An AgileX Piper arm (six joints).
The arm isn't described. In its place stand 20 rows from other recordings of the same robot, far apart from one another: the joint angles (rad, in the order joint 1, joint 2, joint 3, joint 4, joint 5, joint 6), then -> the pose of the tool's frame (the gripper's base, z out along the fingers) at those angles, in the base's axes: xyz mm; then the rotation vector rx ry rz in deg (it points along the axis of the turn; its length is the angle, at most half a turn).
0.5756 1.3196 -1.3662 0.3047 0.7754 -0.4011 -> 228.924 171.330 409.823 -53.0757 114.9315 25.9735
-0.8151 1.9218 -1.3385 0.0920 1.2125 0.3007 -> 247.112 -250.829 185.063 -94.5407 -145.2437 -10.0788
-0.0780 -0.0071 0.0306 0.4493 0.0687 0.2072 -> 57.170 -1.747 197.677 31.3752 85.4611 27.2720
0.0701 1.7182 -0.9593 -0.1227 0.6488 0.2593 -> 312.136 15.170 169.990 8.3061 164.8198 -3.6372
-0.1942 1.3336 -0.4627 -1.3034 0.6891 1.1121 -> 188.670 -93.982 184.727 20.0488 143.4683 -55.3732
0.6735 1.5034 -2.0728 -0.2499 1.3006 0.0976 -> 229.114 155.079 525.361 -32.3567 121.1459 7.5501
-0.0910 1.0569 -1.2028 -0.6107 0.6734 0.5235 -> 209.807 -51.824 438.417 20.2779 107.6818 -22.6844
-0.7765 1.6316 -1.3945 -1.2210 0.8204 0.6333 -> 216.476 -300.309 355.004 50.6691 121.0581 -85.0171
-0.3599 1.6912 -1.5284 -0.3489 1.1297 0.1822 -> 324.080 -152.005 321.657 35.3843 154.3927 -29.9044
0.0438 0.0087 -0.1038 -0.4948 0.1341 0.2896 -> 51.387 -3.531 236.971 -7.6647 86.1348 -9.9937
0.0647 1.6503 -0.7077 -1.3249 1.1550 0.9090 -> 255.498 -64.358 185.552 -3.0487 145.9677 -88.7681
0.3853 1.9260 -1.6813 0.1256 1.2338 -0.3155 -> 368.362 161.006 267.856 -55.7629 160.2086 10.9096
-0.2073 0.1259 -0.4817 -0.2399 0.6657 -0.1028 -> 26.478 -19.215 305.474 1.7503 103.3243 -28.0633
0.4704 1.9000 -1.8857 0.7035 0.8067 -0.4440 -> 375.413 238.567 372.558 -40.1292 120.3039 48.2249
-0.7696 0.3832 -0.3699 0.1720 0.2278 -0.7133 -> 67.704 -60.700 291.195 9.8967 103.4764 -53.0229
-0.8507 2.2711 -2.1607 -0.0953 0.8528 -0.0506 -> 338.663 -395.945 260.620 53.5688 133.4659 -28.7955
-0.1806 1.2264 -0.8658 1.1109 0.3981 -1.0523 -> 266.285 -16.486 317.596 -0.9245 115.0324 14.9229
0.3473 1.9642 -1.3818 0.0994 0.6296 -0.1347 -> 387.826 146.037 187.346 -31.8817 151.4725 9.6302
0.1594 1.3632 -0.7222 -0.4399 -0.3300 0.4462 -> 285.979 58.694 271.538 -12.5123 104.0557 14.7755
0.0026 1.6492 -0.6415 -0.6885 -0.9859 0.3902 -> 306.847 49.006 210.730 -26.2361 90.0746 24.5213
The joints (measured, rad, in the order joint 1, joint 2, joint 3, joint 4, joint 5, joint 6), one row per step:
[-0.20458, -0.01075, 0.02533, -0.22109, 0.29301, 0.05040]
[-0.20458, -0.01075, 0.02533, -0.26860, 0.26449, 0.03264]
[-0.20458, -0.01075, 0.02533, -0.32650, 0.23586, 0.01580]
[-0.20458, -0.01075, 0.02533, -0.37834, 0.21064, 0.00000]
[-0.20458, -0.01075, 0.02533, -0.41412, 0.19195, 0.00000]
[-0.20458, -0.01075, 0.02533, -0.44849, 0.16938, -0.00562]
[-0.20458, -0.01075, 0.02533, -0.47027, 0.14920, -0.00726]
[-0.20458, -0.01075, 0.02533, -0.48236, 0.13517, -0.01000]
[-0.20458, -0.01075, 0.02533, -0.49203, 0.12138, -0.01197]
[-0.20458, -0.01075, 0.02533, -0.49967, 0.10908, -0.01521]
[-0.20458, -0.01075, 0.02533, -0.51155, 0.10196, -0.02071]
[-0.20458, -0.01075, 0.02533, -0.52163, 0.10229, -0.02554]
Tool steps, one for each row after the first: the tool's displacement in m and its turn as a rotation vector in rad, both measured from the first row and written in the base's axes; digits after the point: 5 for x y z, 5 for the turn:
[0.00039, -0.00064, 0.00275, -0.06928, -0.01268, 0.00694]
[0.00072, -0.00123, 0.00559, -0.14794, -0.02304, 0.01404]
[0.00100, -0.00150, 0.00808, -0.21900, -0.03126, 0.02133]
[0.00121, -0.00150, 0.00989, -0.25798, -0.04086, 0.02550]
[0.00150, -0.00122, 0.01198, -0.30176, -0.05267, 0.03233]
[0.00176, -0.00074, 0.01376, -0.32893, -0.06602, 0.03856]
[0.00194, -0.00033, 0.01496, -0.34636, -0.07551, 0.04332]
[0.00212, 0.00013, 0.01612, -0.36064, -0.08551, 0.04801]
[0.00226, 0.00057, 0.01715, -0.37383, -0.09424, 0.05245]
[0.00233, 0.00077, 0.01777, -0.39219, -0.09654, 0.05558]
[0.00230, 0.00068, 0.01779, -0.40654, -0.09252, 0.05619]

